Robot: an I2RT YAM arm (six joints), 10 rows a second.
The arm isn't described. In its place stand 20 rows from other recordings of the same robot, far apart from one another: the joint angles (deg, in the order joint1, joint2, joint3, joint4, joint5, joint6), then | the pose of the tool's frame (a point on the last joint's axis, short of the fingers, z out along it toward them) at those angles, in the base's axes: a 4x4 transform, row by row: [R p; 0 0 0 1], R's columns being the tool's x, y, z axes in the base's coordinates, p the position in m.
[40.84, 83.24, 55.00, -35.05, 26.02, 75.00] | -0.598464, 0.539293, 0.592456, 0.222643; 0.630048, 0.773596, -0.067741, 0.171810; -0.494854, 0.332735, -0.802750, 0.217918; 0, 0, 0, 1
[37.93, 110.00, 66.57, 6.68, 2.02, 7.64] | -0.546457, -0.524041, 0.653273, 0.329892; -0.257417, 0.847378, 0.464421, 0.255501; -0.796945, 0.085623, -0.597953, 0.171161; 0, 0, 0, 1
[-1.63, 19.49, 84.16, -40.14, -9.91, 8.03] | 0.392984, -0.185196, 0.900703, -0.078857; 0.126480, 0.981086, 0.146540, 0.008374; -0.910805, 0.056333, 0.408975, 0.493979; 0, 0, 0, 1
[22.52, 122.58, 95.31, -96.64, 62.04, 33.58] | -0.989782, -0.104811, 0.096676, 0.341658; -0.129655, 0.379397, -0.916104, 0.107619; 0.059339, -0.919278, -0.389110, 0.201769; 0, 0, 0, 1
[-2.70, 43.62, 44.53, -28.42, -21.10, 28.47] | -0.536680, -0.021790, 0.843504, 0.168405; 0.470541, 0.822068, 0.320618, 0.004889; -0.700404, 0.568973, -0.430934, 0.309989; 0, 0, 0, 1
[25.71, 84.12, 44.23, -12.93, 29.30, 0.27] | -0.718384, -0.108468, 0.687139, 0.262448; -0.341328, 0.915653, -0.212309, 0.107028; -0.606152, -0.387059, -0.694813, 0.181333; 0, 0, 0, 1
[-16.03, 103.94, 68.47, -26.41, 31.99, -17.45] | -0.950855, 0.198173, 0.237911, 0.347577; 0.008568, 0.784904, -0.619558, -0.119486; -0.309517, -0.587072, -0.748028, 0.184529; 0, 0, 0, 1
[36.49, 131.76, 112.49, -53.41, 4.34, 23.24] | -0.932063, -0.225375, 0.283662, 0.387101; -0.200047, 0.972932, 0.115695, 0.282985; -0.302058, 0.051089, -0.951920, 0.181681; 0, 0, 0, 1
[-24.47, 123.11, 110.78, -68.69, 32.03, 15.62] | -0.750980, 0.652825, -0.099243, 0.385952; 0.592561, 0.599938, -0.537538, -0.196388; -0.291378, -0.462487, -0.837379, 0.238029; 0, 0, 0, 1
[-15.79, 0.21, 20.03, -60.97, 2.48, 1.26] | -0.626382, 0.317061, 0.712123, 0.046391; 0.199960, 0.948330, -0.246344, -0.014719; -0.753433, -0.011909, -0.657416, 0.181888; 0, 0, 0, 1
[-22.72, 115.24, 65.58, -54.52, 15.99, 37.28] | -0.524391, 0.787584, -0.323612, 0.282516; 0.850832, 0.499470, -0.163141, -0.128926; 0.033147, -0.360889, -0.932020, 0.099469; 0, 0, 0, 1
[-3.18, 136.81, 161.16, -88.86, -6.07, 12.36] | -0.878299, 0.202420, 0.433148, 0.457530; 0.261979, 0.961597, 0.081841, -0.021649; -0.399947, 0.185357, -0.897600, 0.351115; 0, 0, 0, 1
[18.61, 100.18, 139.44, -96.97, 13.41, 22.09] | -0.814928, 0.122442, 0.566480, 0.264599; 0.111580, 0.992289, -0.053961, 0.080388; -0.568719, 0.019233, -0.822307, 0.483017; 0, 0, 0, 1
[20.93, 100.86, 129.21, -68.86, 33.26, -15.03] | -0.609498, -0.069691, 0.789718, 0.320578; -0.465274, 0.837981, -0.285145, 0.101706; -0.641897, -0.541231, -0.543173, 0.474511; 0, 0, 0, 1
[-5.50, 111.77, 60.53, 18.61, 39.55, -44.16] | -0.808403, 0.062033, 0.585352, 0.399491; -0.461821, 0.549748, -0.696059, -0.061239; -0.364975, -0.833024, -0.415770, 0.150489; 0, 0, 0, 1
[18.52, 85.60, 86.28, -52.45, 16.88, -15.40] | -0.682638, -0.326575, 0.653723, 0.298073; -0.496666, 0.863546, -0.087240, 0.088948; -0.536030, -0.384236, -0.751688, 0.354737; 0, 0, 0, 1
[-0.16, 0.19, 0.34, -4.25, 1.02, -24.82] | -0.073518, -0.011362, 0.997229, 0.110153; -0.419499, 0.907522, -0.020586, -0.000941; -0.904774, -0.419850, -0.071486, 0.167182; 0, 0, 0, 1
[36.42, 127.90, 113.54, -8.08, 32.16, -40.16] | -0.165924, -0.279653, 0.945655, 0.438255; -0.800907, 0.597692, 0.036225, 0.299798; -0.575341, -0.751371, -0.323147, 0.279431; 0, 0, 0, 1
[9.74, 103.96, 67.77, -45.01, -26.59, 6.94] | -0.993282, -0.099485, 0.059109, 0.325542; -0.060868, 0.883586, 0.464295, 0.072048; -0.098418, 0.457578, -0.883706, 0.168876; 0, 0, 0, 1
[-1.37, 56.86, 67.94, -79.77, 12.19, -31.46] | -0.846690, -0.400708, 0.350070, 0.143894; -0.490033, 0.843593, -0.219587, -0.010960; -0.207326, -0.357467, -0.910622, 0.339166; 0, 0, 0, 1
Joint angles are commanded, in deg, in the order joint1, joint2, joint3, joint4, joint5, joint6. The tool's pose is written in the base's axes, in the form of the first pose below.
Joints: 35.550, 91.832, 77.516, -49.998, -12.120, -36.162
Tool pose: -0.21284, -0.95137, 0.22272, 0.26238; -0.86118, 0.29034, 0.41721, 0.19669; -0.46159, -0.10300, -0.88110, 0.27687; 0, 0, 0, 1
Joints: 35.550, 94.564, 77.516, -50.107, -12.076, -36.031
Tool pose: -0.23305, -0.95427, 0.18725, 0.26829; -0.87352, 0.29004, 0.39095, 0.20088; -0.42738, -0.07246, -0.90117, 0.26192; 0, 0, 0, 1
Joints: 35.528, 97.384, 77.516, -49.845, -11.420, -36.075
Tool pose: -0.24867, -0.95502, 0.16153, 0.27464; -0.88678, 0.29156, 0.35863, 0.20476; -0.38960, -0.05406, -0.91940, 0.24634; 0, 0, 0, 1
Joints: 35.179, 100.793, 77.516, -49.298, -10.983, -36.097
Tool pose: -0.26945, -0.95413, 0.13052, 0.28285; -0.89753, 0.29793, 0.32509, 0.20767; -0.34906, -0.02955, -0.93663, 0.22718; 0, 0, 0, 1
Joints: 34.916, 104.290, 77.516, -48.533, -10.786, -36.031
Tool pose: -0.28781, -0.95274, 0.09719, 0.29021; -0.90558, 0.30377, 0.29607, 0.21070; -0.31160, -0.00280, -0.95021, 0.20713; 0, 0, 0, 1
